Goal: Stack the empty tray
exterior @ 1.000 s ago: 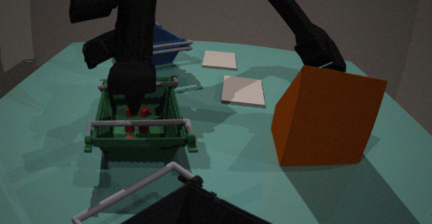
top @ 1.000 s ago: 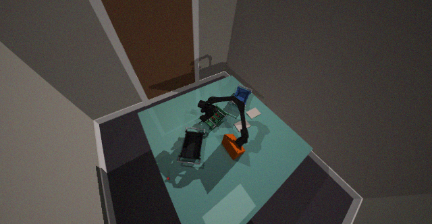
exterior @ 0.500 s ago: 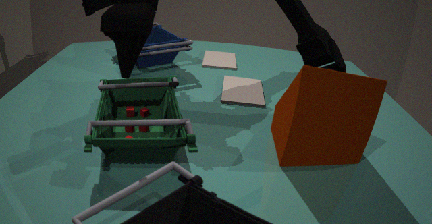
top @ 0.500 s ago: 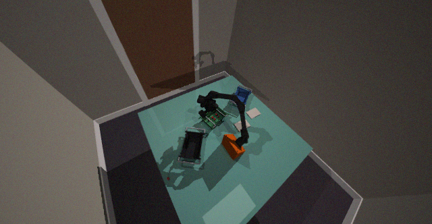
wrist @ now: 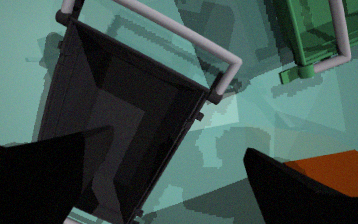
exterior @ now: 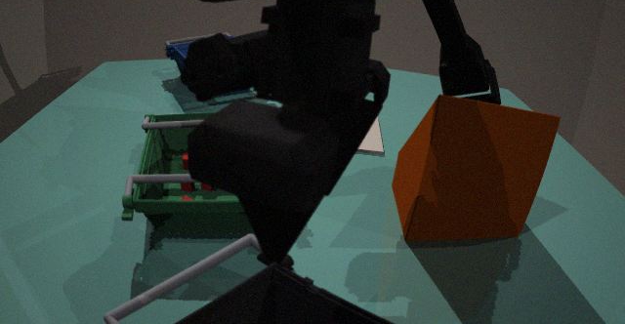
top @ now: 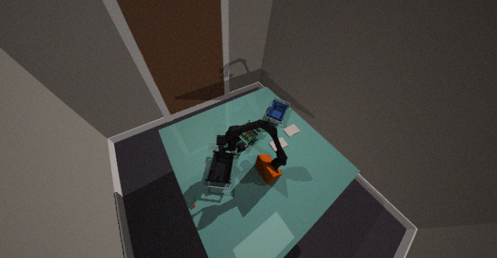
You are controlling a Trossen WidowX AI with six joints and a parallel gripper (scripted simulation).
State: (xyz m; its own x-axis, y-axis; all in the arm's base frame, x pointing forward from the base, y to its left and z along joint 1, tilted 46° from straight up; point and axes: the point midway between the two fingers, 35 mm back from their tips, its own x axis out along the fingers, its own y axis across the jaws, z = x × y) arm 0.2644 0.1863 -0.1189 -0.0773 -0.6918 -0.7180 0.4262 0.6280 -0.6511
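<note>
The black tray lies 10 cm to the left of my gripper tip, 8 cm below it and 2 cm behind it.
</note>
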